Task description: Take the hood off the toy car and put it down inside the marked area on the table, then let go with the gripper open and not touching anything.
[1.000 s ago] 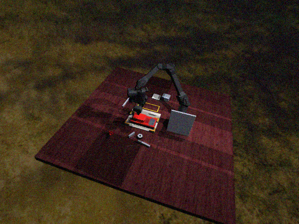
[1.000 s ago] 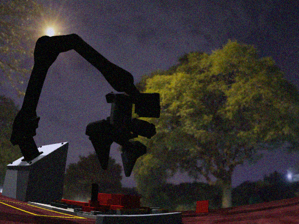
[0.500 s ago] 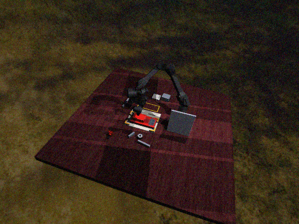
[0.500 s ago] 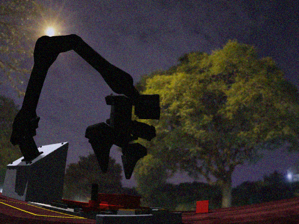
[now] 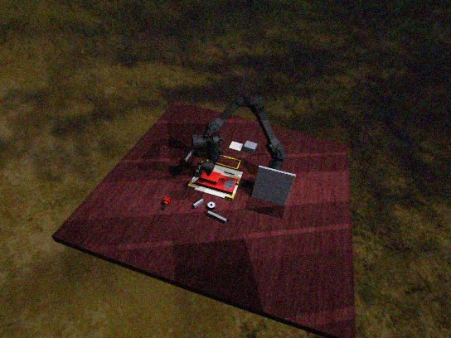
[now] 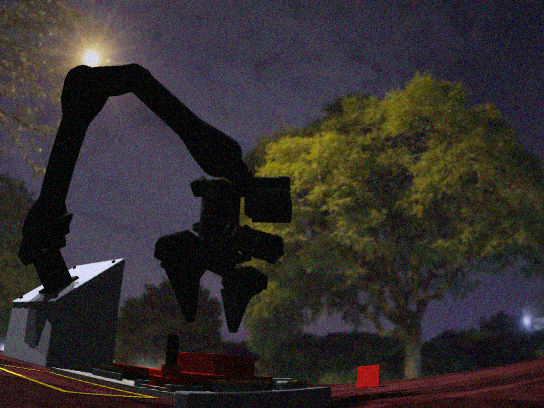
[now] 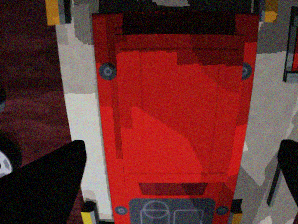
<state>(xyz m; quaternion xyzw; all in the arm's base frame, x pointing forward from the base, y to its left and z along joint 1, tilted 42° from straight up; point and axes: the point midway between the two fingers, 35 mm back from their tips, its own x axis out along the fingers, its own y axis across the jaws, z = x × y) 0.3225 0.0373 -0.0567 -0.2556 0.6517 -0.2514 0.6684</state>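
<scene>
My gripper tip is 5 cm above the red hood. The rest, counted from my gripper tip: grey block (14 cm behind, 37 cm to the right, 7 cm below); wheel (6 cm behind, 17 cm to the left, 8 cm below).
</scene>
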